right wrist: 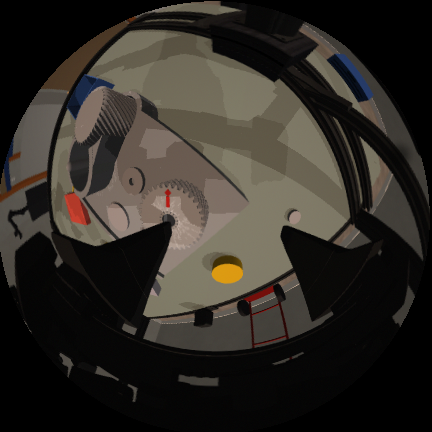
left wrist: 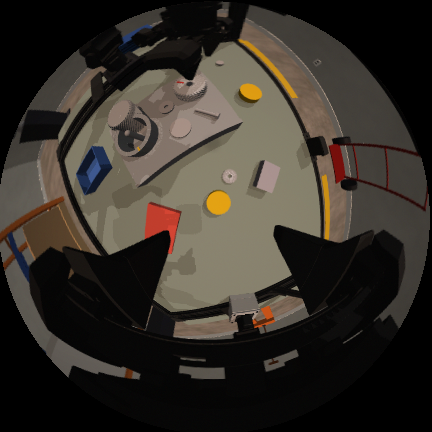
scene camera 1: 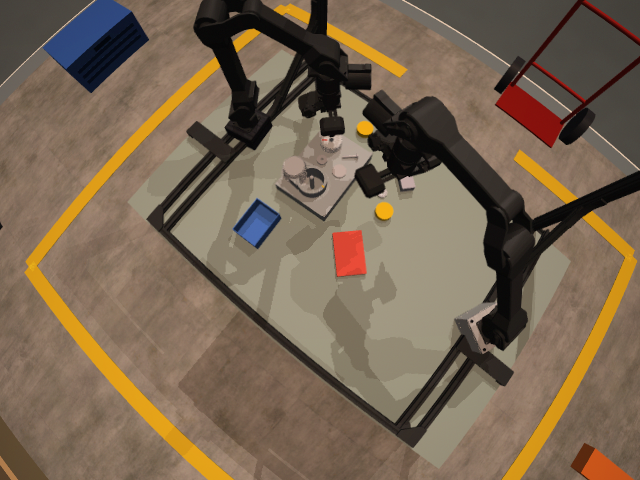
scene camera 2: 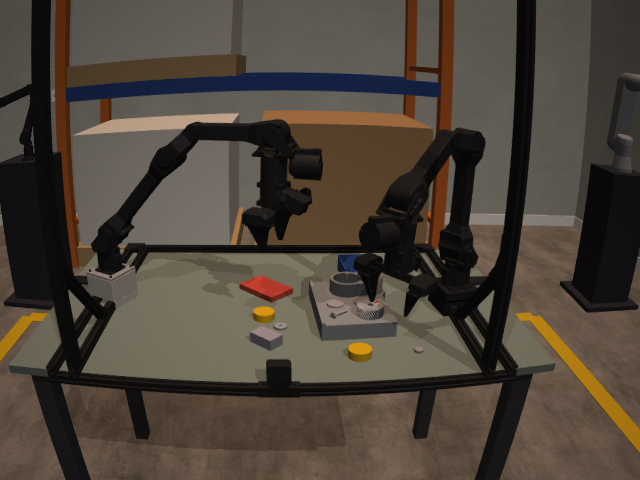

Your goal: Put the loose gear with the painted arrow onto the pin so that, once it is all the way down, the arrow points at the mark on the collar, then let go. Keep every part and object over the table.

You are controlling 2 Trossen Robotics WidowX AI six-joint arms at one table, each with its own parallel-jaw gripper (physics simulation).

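Places are measured from the left arm's base along level axes (x up, y right, z ahead), in centimetres.
Pixels of known places: left gripper, fingertip midpoint: (left wrist: 223, 233) (scene camera 1: 391, 182) (scene camera 2: 271, 245); right gripper, fingertip midpoint: (right wrist: 228, 229) (left wrist: 199, 66) (scene camera 2: 388, 309); left arm's base, origin of the base link: (left wrist: 243, 317) (scene camera 1: 490, 328) (scene camera 2: 110, 269); right arm's base, origin of the base link: (scene camera 1: 246, 121) (scene camera 2: 455, 284).
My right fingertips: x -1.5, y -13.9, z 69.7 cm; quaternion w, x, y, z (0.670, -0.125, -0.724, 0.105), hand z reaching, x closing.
For each thing: its top centre in the pictures, then the offset to it from my right fingertips. "spot": a spot on its surface instead.
- loose gear, middle of its top: (right wrist: 168, 220) (left wrist: 188, 83) (scene camera 2: 370, 304) (scene camera 1: 331, 139) dx -0.6, dy -1.7, dz -4.7 cm
- grey base plate, middle of its top: (right wrist: 98, 189) (left wrist: 155, 109) (scene camera 2: 354, 287) (scene camera 1: 322, 161) dx +0.5, dy -7.1, dz -10.5 cm
- collar, middle of its top: (right wrist: 76, 165) (left wrist: 130, 134) (scene camera 2: 346, 278) (scene camera 1: 312, 179) dx +0.4, dy -11.8, dz -14.3 cm
- dark pin, middle of its top: (right wrist: 65, 167) (left wrist: 125, 132) (scene camera 1: 311, 176) dx +2.1, dy -11.9, dz -14.1 cm
- small yellow mark, surface spot: (left wrist: 138, 149) (scene camera 1: 323, 187) spot: dx +0.5, dy -10.0, dz -17.6 cm
- tall toothed gear, middle of its top: (right wrist: 86, 114) (left wrist: 117, 112) (scene camera 2: 370, 273) (scene camera 1: 293, 165) dx +1.5, dy -14.9, dz -8.9 cm
- bolt, middle of its top: (left wrist: 206, 109) dx -1.4, dy +1.5, dz -10.9 cm
- blue tray, middle of its top: (scene camera 1: 255, 221) (scene camera 2: 355, 261) (left wrist: 86, 171) dx -2.3, dy -30.2, dz -18.0 cm
- red block, middle of its top: (left wrist: 159, 230) (scene camera 2: 265, 285) (scene camera 1: 349, 252) (right wrist: 73, 208) dx -5.3, dy -10.4, dz -35.6 cm
- grey block, middle of its top: (scene camera 2: 266, 333) (left wrist: 268, 176) (right wrist: 144, 288) (scene camera 1: 406, 178) dx -4.3, dy +14.2, dz -22.9 cm
The loose gear (scene camera 1: 331, 146) (scene camera 2: 370, 311) (left wrist: 190, 91) (right wrist: 194, 220), with a red painted arrow, lies flat on the grey base plate (scene camera 1: 323, 205) (scene camera 2: 356, 331). The collar (scene camera 2: 347, 287) (left wrist: 152, 135) (right wrist: 102, 167) stands on the same plate, with a dark pin (scene camera 1: 311, 182) inside and a small yellow mark (scene camera 1: 323, 186) (left wrist: 138, 149). My right gripper (scene camera 2: 389, 307) (right wrist: 228, 229) is open and empty; one finger is over the gear near its centre hole, the other out beyond its edge. My left gripper (scene camera 2: 271, 241) (left wrist: 223, 233) is open and empty, high above the table.
A tall toothed gear (scene camera 1: 294, 166) (right wrist: 102, 117) stands beside the collar. A bolt (left wrist: 207, 114) and flat discs lie on the plate. Around it are a blue tray (scene camera 1: 256, 223), a red block (scene camera 1: 349, 253), two yellow discs (scene camera 1: 384, 210) (scene camera 1: 364, 128) and a grey block (scene camera 2: 266, 337).
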